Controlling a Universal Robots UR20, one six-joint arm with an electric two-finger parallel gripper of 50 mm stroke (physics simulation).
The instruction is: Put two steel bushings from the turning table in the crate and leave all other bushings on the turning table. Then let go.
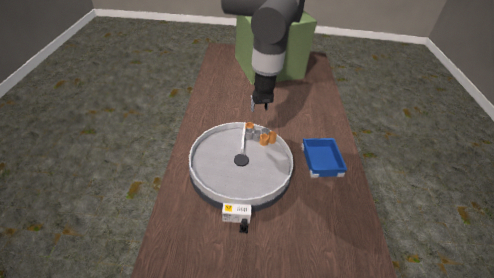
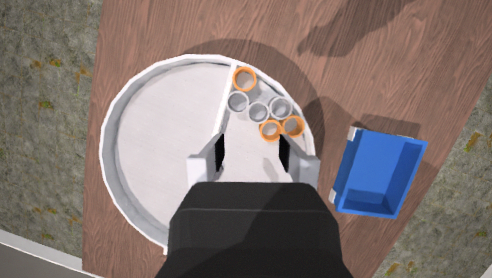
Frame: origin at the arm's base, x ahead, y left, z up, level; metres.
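Where they show: gripper, fingertip midpoint: (image 1: 259, 109) (image 2: 251, 145).
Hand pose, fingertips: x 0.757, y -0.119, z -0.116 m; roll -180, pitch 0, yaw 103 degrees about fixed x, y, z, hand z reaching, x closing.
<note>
Things, the pixels of their centre, and the offset from my fingertips. "spot": a spot on its surface instead.
- turning table, body centre: (image 2: 207, 167) (image 1: 241, 160) 0.116 m ahead, 0.063 m right, 0.180 m down
- blue crate, body centre: (image 2: 374, 173) (image 1: 322, 157) 0.055 m ahead, 0.302 m left, 0.207 m down
- dark hub, body centre: (image 1: 241, 160) 0.116 m ahead, 0.063 m right, 0.175 m down
- white labelled box, body centre: (image 1: 236, 213) 0.349 m ahead, 0.079 m right, 0.203 m down
- small black part, surface spot: (image 1: 244, 226) spot: 0.398 m ahead, 0.052 m right, 0.207 m down
Three grey steel bushings (image 2: 238, 102) (image 2: 258, 112) (image 2: 280, 108) stand upright close together on the turning table (image 1: 215, 175) (image 2: 155, 130), right of its white divider bar. Three orange bushings stand around them: one (image 1: 249, 125) (image 2: 244, 79) by the rim end of the bar, and two side by side, one (image 1: 264, 140) (image 2: 270, 130) nearer the hub and one (image 1: 272, 137) (image 2: 293, 126) nearer the rim. The blue crate (image 1: 324, 156) (image 2: 380, 162) is right of the turning table; no bushing shows in it. My gripper (image 1: 259, 105) (image 2: 251, 145) is open and empty, high above the turning table's back part.
The divider bar (image 1: 243, 140) (image 2: 225, 100) runs from the dark hub (image 1: 241, 160) to the raised rim. A white labelled box (image 1: 236, 213) and a small black part (image 1: 244, 226) are at the table's front side. A green block (image 1: 245, 50) stands behind, under the arm.
</note>
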